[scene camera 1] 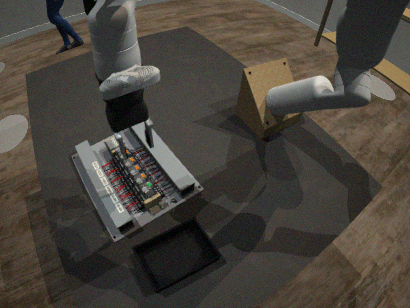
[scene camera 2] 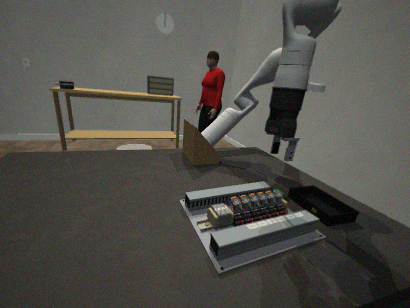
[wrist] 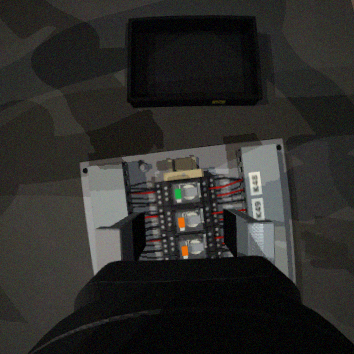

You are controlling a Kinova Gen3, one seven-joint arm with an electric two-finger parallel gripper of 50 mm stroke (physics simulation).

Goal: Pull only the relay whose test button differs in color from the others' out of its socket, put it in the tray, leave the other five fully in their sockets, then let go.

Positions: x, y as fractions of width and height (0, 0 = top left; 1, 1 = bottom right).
In view: the gripper (scene camera 2: 0.68, 0.51) and a grey panel (scene camera 2: 0.56, 0.86).
The gripper shows as well in scene camera 1 (scene camera 1: 0.34, 0.49) and in the wrist view (wrist: 0.52, 0.64). The grey panel shows as well in the wrist view (wrist: 0.62, 0.45).
